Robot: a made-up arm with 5 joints. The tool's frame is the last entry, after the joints.
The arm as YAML. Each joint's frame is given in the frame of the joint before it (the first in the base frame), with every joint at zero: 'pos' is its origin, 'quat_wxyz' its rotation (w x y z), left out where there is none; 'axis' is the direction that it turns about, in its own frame. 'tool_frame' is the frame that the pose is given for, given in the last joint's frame.
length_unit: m
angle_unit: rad
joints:
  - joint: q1
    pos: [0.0, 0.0, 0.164]
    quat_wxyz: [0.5, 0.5, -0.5, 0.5]
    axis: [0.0, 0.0, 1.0]
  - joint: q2
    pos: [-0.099, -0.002, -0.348]
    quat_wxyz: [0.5, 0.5, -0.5, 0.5]
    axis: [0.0, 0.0, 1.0]
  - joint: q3
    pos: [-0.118, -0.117, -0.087]
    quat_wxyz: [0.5, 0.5, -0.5, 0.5]
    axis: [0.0, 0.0, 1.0]
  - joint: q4
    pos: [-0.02, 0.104, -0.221]
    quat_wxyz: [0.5, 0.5, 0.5, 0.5]
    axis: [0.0, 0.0, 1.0]
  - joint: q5
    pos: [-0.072, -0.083, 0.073]
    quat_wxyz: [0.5, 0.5, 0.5, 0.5]
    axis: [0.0, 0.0, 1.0]
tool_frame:
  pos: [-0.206, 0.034, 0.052]
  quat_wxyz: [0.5, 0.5, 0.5, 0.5]
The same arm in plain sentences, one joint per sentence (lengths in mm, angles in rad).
The arm has five revolute joints in a row. What follows holds with every joint at zero, and every direction is one of the base frame's. The first joint lies 164.0 mm along +z from the base frame's origin and rotates about -y. The second joint lies 2.0 mm along +x and 348.0 mm along +y and 99.0 mm along -z from the first joint and rotates about +x. The third joint lies 87.0 mm along -x and 118.0 mm along +y and 117.0 mm along +z from the second joint and rotates about +z. The fourth joint lies 20.0 mm along -x and 104.0 mm along +y and 221.0 mm along -z from the third joint and rotates about +x. The fifth joint lies 73.0 mm along +x and 72.0 mm along -y and 83.0 mm along -z from the fourth joint and rotates about +y. The tool frame, which is the frame that the pose is given for, lies 34.0 mm along +x and 52.0 mm along +y and 206.0 mm along -z from the fifth joint; its axes are parallel to the base frame's.
